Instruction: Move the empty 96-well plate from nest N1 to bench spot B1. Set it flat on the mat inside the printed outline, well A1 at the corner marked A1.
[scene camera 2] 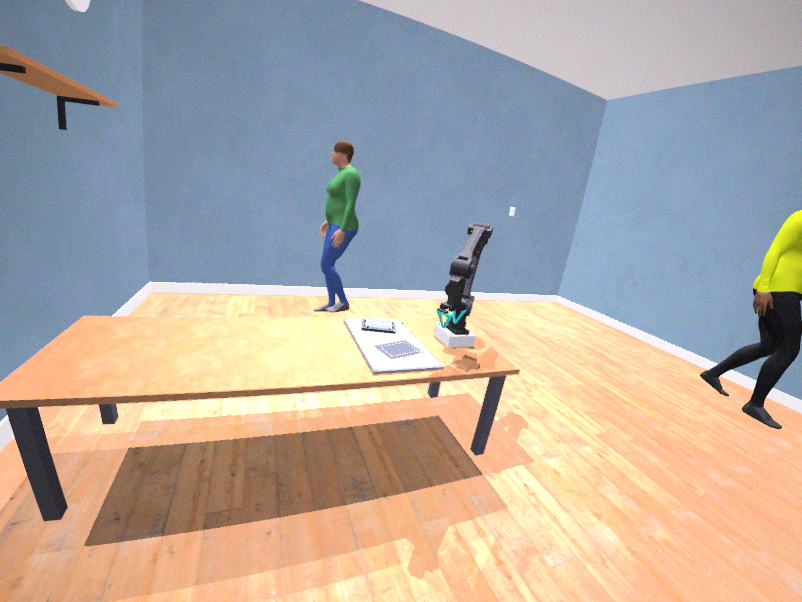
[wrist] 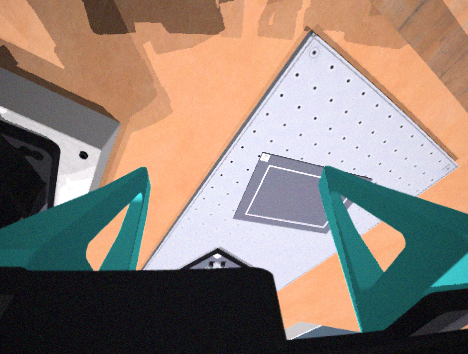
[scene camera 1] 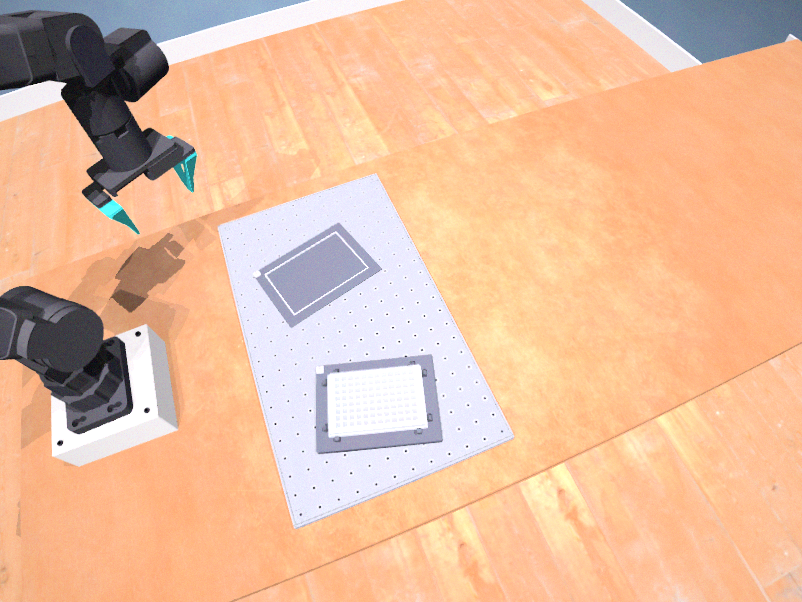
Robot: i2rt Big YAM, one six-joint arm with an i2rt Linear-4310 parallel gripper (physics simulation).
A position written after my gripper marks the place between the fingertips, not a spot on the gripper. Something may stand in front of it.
My gripper (scene camera 1: pixel 164 211) is open, holding nothing. Further things: a well plate (scene camera 1: pixel 391 399) and a dark pad with printed outline (scene camera 1: pixel 304 280).
My gripper also shows in the wrist view (wrist: pixel 237 175). The dark pad with printed outline is seen too in the wrist view (wrist: pixel 284 192).
